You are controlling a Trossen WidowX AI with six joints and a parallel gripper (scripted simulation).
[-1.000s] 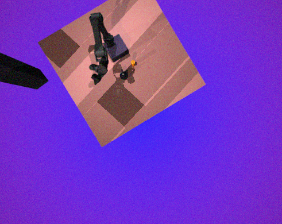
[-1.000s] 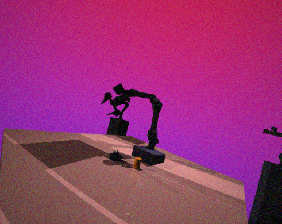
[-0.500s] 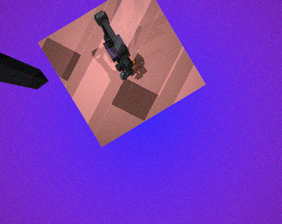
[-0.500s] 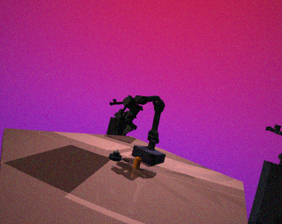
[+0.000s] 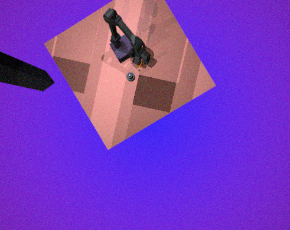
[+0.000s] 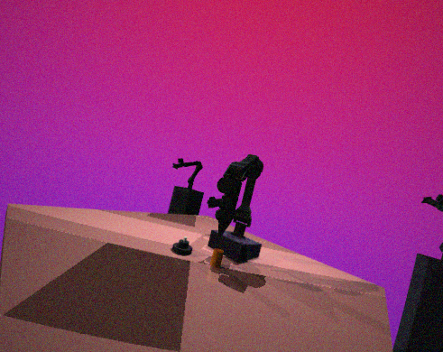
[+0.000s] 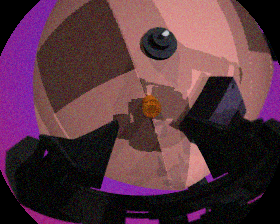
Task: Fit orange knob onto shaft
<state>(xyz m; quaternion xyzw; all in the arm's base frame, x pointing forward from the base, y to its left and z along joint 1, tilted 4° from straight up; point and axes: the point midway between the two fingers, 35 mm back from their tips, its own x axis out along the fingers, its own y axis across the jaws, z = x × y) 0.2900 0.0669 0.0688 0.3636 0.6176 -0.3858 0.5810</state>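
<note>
Now: the orange knob 10 mm behind my gripper tip and 80 mm below it. Also, from my gripper tip: round dark pedestal 20 mm ahead, 150 mm to the right, 100 mm below.
</note>
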